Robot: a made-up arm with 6 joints. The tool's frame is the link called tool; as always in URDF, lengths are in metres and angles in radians.
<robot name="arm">
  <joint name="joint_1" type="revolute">
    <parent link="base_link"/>
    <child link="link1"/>
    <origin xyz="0 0 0.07" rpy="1.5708 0 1.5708"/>
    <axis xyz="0 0 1"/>
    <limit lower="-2.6" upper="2.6" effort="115" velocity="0.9"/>
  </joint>
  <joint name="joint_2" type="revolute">
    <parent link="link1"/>
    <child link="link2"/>
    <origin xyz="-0.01 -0.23 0.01" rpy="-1.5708 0 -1.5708"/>
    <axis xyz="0 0 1"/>
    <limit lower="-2.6" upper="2.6" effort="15" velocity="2.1"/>
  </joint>
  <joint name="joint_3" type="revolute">
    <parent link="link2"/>
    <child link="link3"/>
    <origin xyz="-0.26 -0.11 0" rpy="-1.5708 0 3.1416"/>
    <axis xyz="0 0 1"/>
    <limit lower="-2.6" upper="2.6" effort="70" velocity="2.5"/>
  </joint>
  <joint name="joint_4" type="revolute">
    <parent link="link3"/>
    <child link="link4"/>
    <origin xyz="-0.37 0.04 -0.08" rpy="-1.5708 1.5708 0"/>
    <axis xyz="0 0 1"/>
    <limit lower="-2.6" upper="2.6" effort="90" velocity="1.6"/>
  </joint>
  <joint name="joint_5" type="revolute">
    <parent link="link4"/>
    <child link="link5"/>
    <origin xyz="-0.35 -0.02 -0.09" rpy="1.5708 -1.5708 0"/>
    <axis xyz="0 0 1"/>
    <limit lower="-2.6" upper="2.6" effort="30" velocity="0.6"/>
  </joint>
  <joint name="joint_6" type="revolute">
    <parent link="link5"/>
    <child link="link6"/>
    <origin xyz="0.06 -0.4 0.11" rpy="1.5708 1.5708 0"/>
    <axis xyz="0 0 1"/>
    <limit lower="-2.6" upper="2.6" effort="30" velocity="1"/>
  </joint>
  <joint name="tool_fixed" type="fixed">
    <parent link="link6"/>
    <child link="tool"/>
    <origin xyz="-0.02 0.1 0.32" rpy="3.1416 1.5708 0"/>
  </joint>
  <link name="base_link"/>
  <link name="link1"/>
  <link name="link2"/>
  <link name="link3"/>
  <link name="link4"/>
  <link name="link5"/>
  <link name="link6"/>
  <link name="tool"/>
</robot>
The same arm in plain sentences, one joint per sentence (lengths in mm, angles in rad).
The arm has six revolute joints in a row. What follows holds with every joint at zero, and every direction is one of the base frame's.
The first joint is mounted 70 mm along +z from the base frame's origin and turns about +x, from -2.6 to 2.6 rad.
The second joint is mounted 10 mm along +x and 10 mm along -y and 230 mm along -z from the first joint and turns about +y, from -2.6 to 2.6 rad.
The third joint is mounted 110 mm along +x and 260 mm along +z from the second joint and turns about +x, from -2.6 to 2.6 rad.
The fourth joint is mounted 80 mm along -x and 40 mm along -y and 370 mm along -z from the third joint and turns about -y, from -2.6 to 2.6 rad.
The fifth joint is mounted 350 mm along +x and 90 mm along +y and 20 mm along +z from the fourth joint and turns about +z, from -2.6 to 2.6 rad.
The sixth joint is mounted 400 mm along -x and 60 mm along -y and 110 mm along +z from the fifth joint and turns about -x, from -2.6 to 2.6 rad.
The tool frame, which is the frame that the pose is given for, is mounted 320 mm along -x and 100 mm along -y and 20 mm along +z from the sixth joint; its axes are the base frame's turned by roll 0, pitch 0 and yaw 0 rad (as in URDF: about the fixed x, then y, then z).

